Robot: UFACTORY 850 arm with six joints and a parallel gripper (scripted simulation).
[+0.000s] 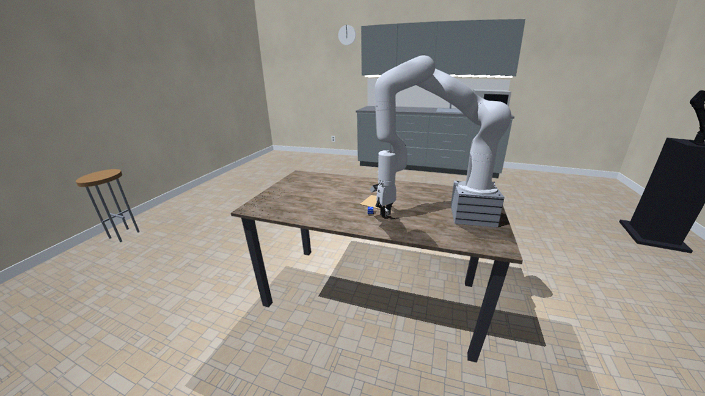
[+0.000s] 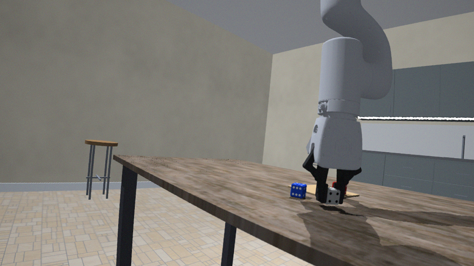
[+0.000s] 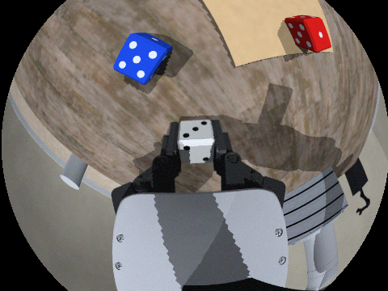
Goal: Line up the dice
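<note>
My hand is 140 mm to the left of the tan mat, 100 mm short of it and 30 mm above it. From my hand the other things lie so: red die 140 mm to the right, 60 mm ahead, 10 mm below; then blue die 90 mm ahead, 20 mm below, 10 mm to the right; then white die 10 mm below.
</note>
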